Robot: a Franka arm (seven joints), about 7 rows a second.
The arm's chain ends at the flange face. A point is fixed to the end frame.
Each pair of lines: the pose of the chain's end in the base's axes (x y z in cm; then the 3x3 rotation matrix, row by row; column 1 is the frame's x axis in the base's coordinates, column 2 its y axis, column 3 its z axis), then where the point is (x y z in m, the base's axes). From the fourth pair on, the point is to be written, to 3 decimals.
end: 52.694 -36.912 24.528; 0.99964 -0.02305 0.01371; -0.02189 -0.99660 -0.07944; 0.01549 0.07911 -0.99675
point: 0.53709 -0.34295 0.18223
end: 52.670 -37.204 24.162; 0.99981 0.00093 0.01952; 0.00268 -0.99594 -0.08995; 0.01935 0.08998 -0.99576
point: 0.53646 -0.34632 0.17833
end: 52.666 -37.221 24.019; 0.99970 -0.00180 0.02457; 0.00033 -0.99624 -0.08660; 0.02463 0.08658 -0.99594
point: 0.53681 -0.34630 0.17704
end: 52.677 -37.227 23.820; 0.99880 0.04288 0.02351; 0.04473 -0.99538 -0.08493; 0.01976 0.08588 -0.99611
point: 0.535 -0.346 0.175
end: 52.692 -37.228 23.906; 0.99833 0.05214 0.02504; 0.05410 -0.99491 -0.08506; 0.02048 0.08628 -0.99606
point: 0.535 -0.346 0.176
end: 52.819 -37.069 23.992; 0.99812 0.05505 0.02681; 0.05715 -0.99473 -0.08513; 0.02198 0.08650 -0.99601
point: 0.537 -0.344 0.177
